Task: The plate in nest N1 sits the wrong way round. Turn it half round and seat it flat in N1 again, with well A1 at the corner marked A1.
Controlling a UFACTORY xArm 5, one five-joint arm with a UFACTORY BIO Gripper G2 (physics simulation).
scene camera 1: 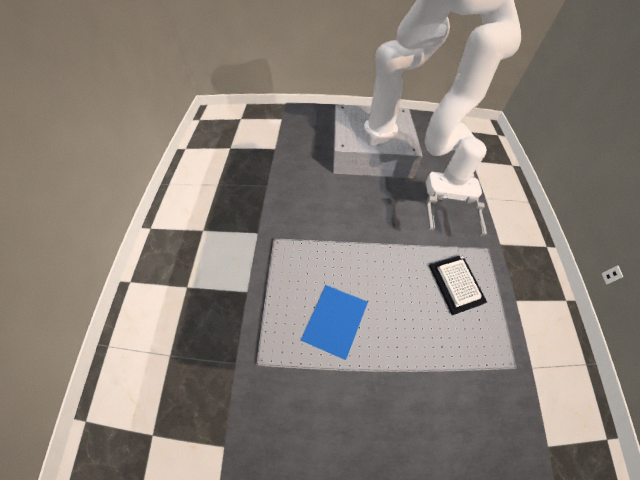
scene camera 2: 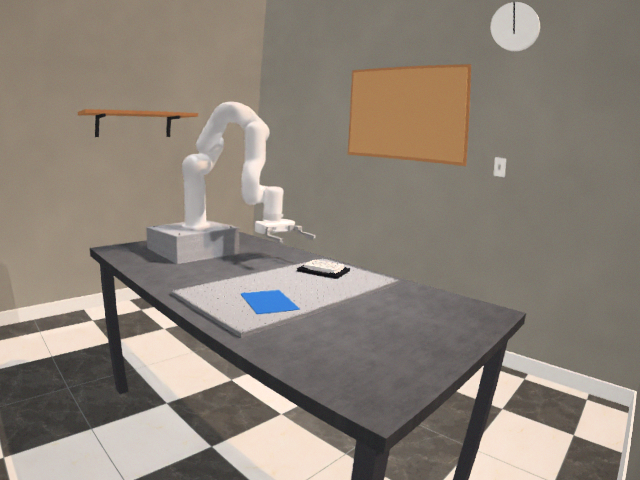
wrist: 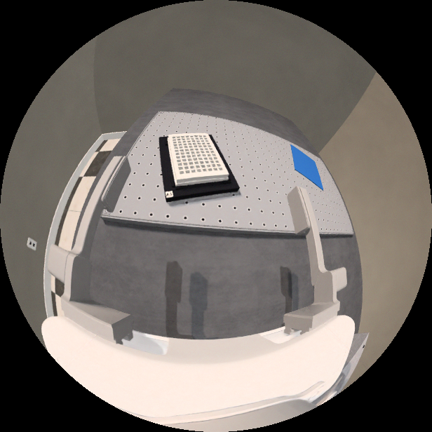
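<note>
The white well plate (scene camera 1: pixel 460 282) (scene camera 2: pixel 325 266) (wrist: pixel 196 156) lies in the black nest (scene camera 1: pixel 469 310) (scene camera 2: pixel 336 275) (wrist: pixel 202 192) at the right of the pegboard. A small white label marked A1 (wrist: pixel 169 194) is on the nest's near left corner in the wrist view. Which plate corner is well A1 cannot be told. My gripper (scene camera 1: pixel 458 231) (scene camera 2: pixel 298 238) (wrist: pixel 207 212) is open and empty. It hangs above the table on the robot-base side of the nest, apart from the plate, its fingers pointing forward toward the board.
A flat blue rectangle (scene camera 1: pixel 334 322) (scene camera 2: pixel 270 301) (wrist: pixel 307 167) lies on the perforated grey board (scene camera 1: pixel 403 330) (scene camera 2: pixel 206 297) (wrist: pixel 260 200), away from the nest. The arm's base block (scene camera 1: pixel 377 161) (scene camera 2: pixel 178 245) stands at the back of the dark table (scene camera 1: pixel 387 423) (scene camera 2: pixel 361 351) (wrist: pixel 230 265).
</note>
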